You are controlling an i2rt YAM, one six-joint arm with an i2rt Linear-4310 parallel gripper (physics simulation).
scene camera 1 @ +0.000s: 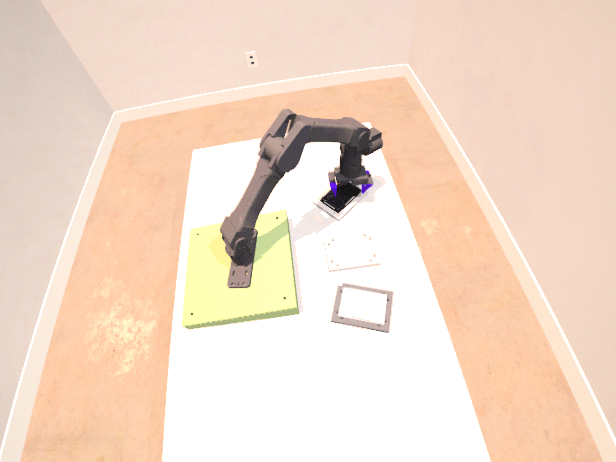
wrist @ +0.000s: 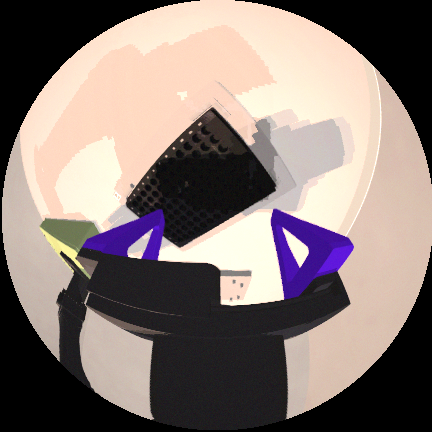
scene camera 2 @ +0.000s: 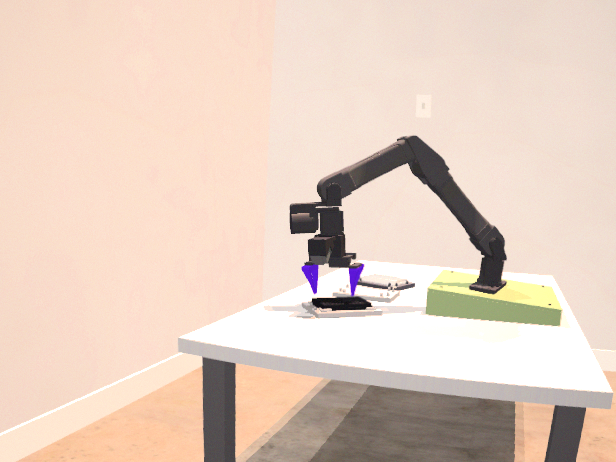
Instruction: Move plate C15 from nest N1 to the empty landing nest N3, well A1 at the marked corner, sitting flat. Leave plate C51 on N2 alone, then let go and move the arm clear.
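A black well plate (scene camera 1: 340, 198) (scene camera 2: 342, 303) (wrist: 215, 175) lies on a white nest (scene camera 1: 338, 216) (scene camera 2: 350, 313) at the far end of the table. A white nest with small pegs (scene camera 1: 352, 254) (scene camera 2: 372, 294) holds no plate. A grey-framed nest (scene camera 1: 389, 311) (scene camera 2: 411, 285) has a pale, plate-like rectangle (scene camera 1: 363, 305) (scene camera 2: 382, 280) inside it. Labels and the marked corner are not readable, so I cannot tell which is C15 or C51. My gripper (scene camera 1: 349, 193) (scene camera 2: 334, 294) (wrist: 217, 214) is open and empty, its purple fingertips just above the black plate, which is turned relative to the fingers.
The arm stands on a yellow-green base block (scene camera 1: 270, 300) (scene camera 2: 495, 311) on the white table (scene camera 1: 300, 390) (scene camera 2: 400, 350). The pegged nest lies between the black plate's nest and the grey-framed nest. A wall stands beyond the table.
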